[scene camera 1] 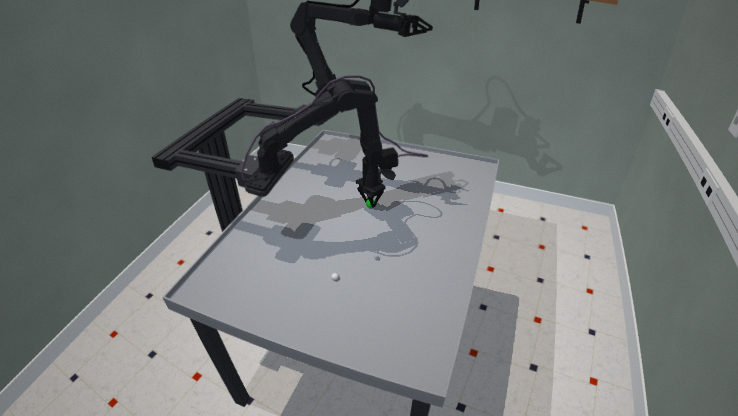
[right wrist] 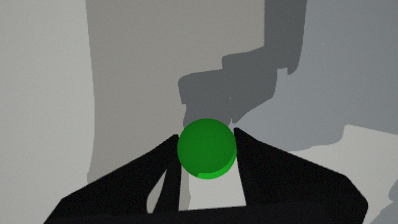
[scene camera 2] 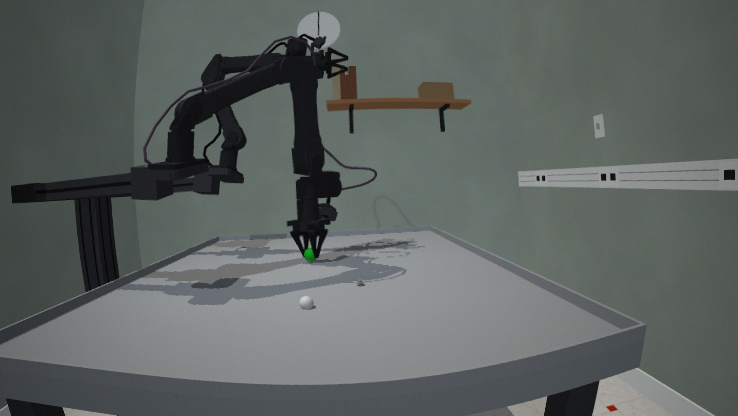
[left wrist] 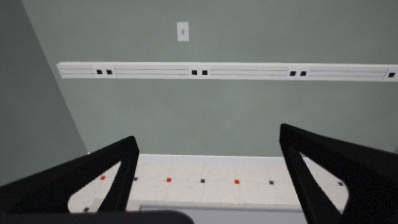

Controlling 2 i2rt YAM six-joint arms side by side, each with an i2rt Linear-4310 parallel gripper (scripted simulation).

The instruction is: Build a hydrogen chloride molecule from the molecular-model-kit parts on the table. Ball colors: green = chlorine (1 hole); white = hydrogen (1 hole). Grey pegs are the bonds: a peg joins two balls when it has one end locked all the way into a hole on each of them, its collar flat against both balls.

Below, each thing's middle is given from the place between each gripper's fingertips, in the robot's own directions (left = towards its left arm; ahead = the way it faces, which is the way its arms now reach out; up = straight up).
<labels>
The green ball [right wrist: 206, 148] is 14 cm behind my left hand, 26 cm to the right of it and 61 cm below it.
I see the green ball right at my right hand [scene camera 2: 310, 257].
</labels>
